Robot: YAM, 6 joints.
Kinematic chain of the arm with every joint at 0, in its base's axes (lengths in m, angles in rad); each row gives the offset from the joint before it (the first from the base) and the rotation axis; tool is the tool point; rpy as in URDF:
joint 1: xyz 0 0 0.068 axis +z
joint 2: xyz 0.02 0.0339 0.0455 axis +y
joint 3: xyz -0.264 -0.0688 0 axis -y
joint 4: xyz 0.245 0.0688 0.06 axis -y
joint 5: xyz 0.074 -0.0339 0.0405 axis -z
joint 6: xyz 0.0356 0 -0.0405 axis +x
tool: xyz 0 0 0 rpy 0 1.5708 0
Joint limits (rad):
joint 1: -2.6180..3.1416
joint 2: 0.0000..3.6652
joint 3: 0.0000..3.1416
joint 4: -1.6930..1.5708
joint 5: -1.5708..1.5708
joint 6: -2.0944..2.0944
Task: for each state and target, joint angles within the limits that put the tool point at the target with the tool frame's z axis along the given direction. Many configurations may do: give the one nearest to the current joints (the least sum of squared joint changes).
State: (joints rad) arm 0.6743 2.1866 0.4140 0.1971 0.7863 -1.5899
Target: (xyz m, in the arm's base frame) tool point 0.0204 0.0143 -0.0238 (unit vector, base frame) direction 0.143 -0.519 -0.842
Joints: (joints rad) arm 1.1340 2.5753 0.0019 0.5497 0.3569 -1.5899
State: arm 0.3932 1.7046 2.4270 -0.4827 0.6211 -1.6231
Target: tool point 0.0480 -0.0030 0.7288 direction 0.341 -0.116 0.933
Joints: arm 0.0315 1.4362 2.6630 -0.0028 0.1270 -1.6231
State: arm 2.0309 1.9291 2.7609 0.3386 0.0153 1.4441
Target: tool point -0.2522 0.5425 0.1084 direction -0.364 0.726 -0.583
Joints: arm 2.0045 2.7263 2.2959 -0.1924 -0.0252 1.4441
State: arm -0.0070 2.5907 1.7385 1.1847 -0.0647 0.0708
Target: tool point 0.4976 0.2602 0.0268 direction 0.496 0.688 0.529
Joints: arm 0.4565 3.0781 2.1249 1.5685 -0.4105 0.0708
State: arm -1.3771 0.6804 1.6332 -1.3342 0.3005 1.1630
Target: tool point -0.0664 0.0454 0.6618 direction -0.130 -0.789 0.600
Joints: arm -0.8719 0.9811 2.3818 -0.5444 0.6527 1.1630
